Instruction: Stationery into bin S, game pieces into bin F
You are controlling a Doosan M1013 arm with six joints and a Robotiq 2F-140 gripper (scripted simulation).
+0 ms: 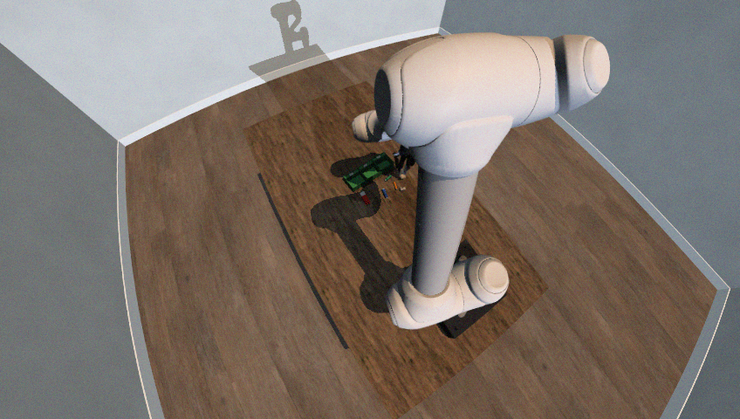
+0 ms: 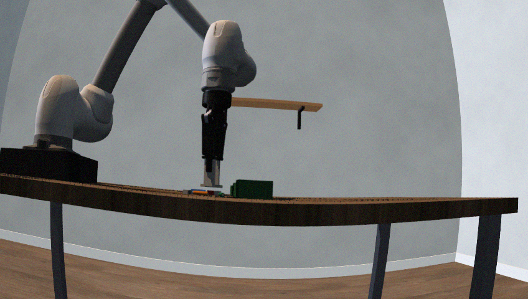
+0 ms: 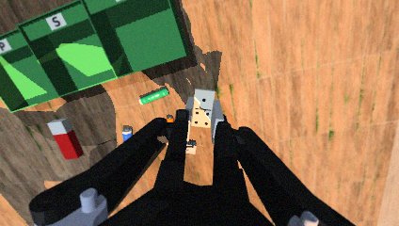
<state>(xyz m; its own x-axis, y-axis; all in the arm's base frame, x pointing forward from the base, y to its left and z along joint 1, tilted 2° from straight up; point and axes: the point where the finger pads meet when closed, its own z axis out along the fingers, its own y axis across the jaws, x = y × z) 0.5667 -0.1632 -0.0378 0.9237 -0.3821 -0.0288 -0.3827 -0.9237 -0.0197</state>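
Right now the red block is 1 cm ahead of my hand, 22 cm to the left of it and 5 cm below it. The rest, counted from my hand: white domino 3 cm below; then orange piece 3 cm behind, 6 cm to the left, 5 cm below; then green cylinder 3 cm ahead, 6 cm to the left, 5 cm below.
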